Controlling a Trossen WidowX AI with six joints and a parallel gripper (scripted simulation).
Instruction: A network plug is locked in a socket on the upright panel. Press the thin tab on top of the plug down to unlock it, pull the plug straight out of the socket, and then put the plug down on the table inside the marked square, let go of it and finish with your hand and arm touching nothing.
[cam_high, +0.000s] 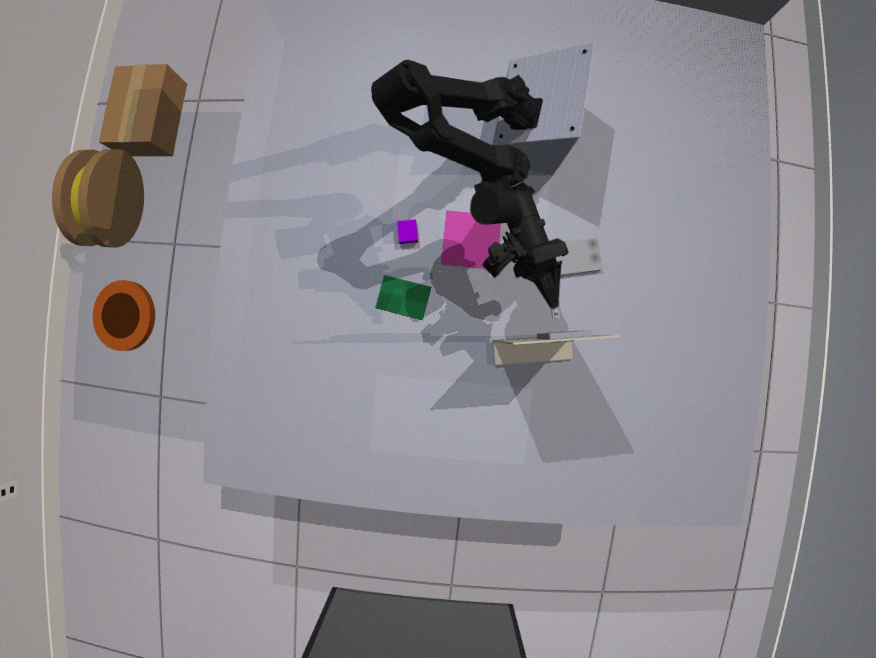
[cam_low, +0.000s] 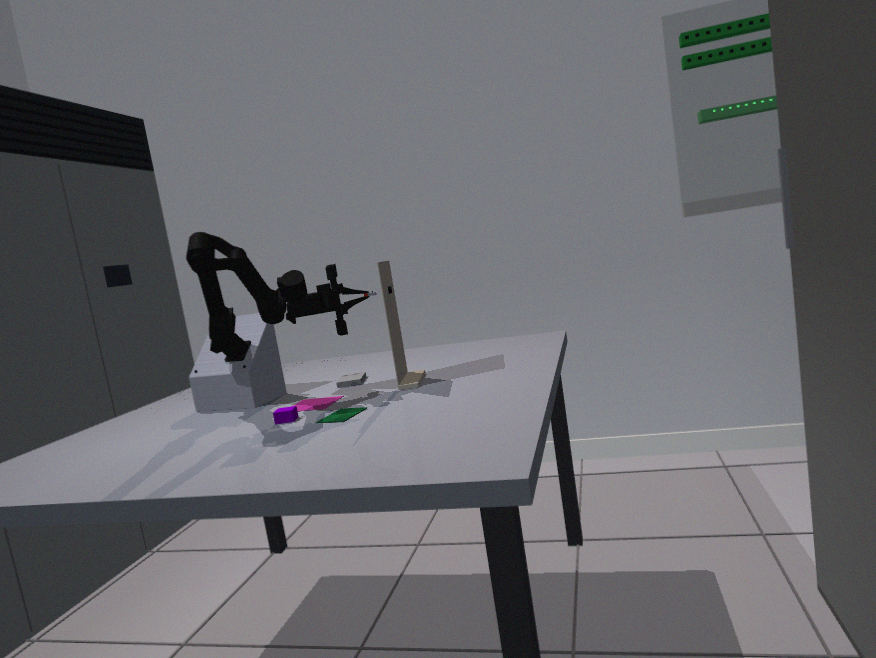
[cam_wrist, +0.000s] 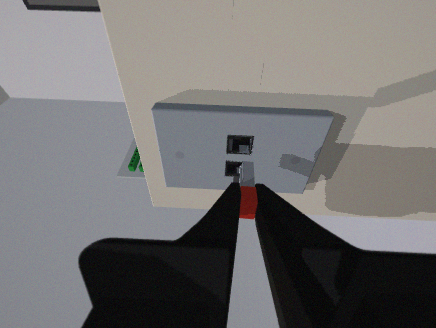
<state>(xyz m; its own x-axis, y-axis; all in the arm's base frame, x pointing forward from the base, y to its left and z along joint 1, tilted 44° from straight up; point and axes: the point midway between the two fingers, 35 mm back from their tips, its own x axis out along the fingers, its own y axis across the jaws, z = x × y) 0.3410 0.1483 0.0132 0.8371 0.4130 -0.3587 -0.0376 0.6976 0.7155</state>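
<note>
Right now my gripper tip is 250 mm above the magenta square, 160 mm to the left of it and 120 mm past it. The rest, counted from my gripper tip: upright panel (100 mm below, 60 mm ahead, 20 mm to the left); then grey block (240 mm below, 150 mm behind, 70 mm to the left); then network plug (right at my gripper tip).
</note>
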